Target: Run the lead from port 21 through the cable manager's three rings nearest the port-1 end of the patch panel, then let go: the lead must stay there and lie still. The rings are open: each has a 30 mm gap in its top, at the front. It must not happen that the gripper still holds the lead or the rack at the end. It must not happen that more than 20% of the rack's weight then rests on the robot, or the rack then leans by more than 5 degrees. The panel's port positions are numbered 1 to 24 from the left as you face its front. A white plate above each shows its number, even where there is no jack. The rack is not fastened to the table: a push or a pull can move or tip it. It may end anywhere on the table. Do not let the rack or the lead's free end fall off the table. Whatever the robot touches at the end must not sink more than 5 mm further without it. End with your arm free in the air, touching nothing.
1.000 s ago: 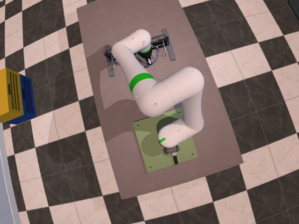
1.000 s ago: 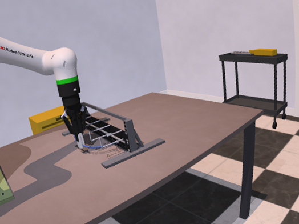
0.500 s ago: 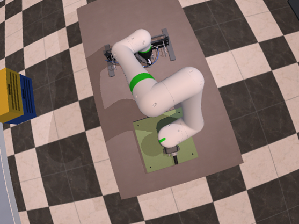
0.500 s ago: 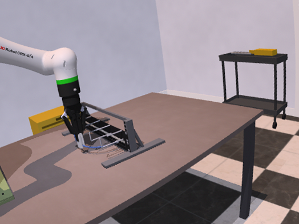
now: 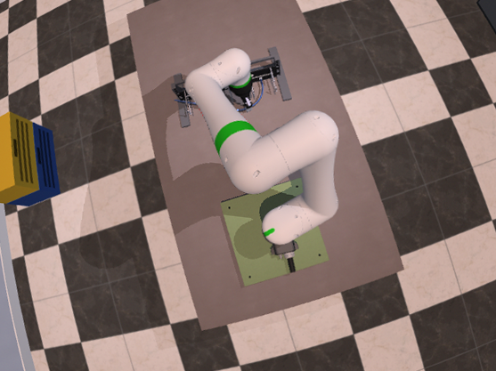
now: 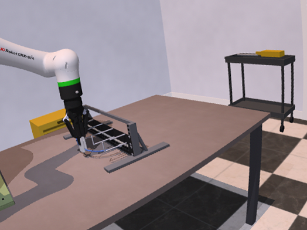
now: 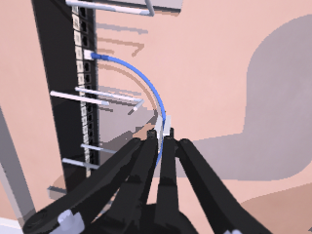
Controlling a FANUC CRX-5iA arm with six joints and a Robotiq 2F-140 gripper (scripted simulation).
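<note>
My gripper is now 150 mm short of the black patch-panel rack, 60 mm to the right of it and 10 mm below it.
</note>
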